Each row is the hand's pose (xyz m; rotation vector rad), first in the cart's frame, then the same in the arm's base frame.
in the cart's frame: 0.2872 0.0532 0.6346 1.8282 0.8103 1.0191
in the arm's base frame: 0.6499 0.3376 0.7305 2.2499 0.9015 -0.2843
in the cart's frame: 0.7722 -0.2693 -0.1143 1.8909 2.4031 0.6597
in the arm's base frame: 0.1493 -0.0726 0.0368 -2.0915 -1.4468 0.4004
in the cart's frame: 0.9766 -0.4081 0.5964 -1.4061 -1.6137 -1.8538
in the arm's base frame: 0.7896 -0.3622 0.3058 -2.3460 -0.9245 -0.8847
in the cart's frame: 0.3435 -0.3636 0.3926 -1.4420 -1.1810 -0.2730
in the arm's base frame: 0.3434 -0.0349 0.6775 -1.6238 -0.0607 0.2108
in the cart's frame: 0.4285 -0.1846 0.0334 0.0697 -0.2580 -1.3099
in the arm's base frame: 0.1407 0.1310 0.3617 -0.7615 0.5330 -1.6139
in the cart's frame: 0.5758 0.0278 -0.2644 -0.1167 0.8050 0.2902
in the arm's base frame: 0.0282 0.2941 0.0208 0.1222 1.8009 -0.1605
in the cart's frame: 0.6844 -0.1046 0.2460 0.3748 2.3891 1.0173
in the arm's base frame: 0.4601 0.0725 0.2536 -1.3827 -2.5339 -0.4452
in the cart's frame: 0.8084 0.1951 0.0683 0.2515 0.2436 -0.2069
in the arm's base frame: 0.4640 0.3107 -0.0293 0.0671 1.1621 -0.7914
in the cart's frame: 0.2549 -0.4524 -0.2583 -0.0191 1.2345 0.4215
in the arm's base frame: -0.2657 -0.0055 0.4177 0.4103 2.1743 -0.0756
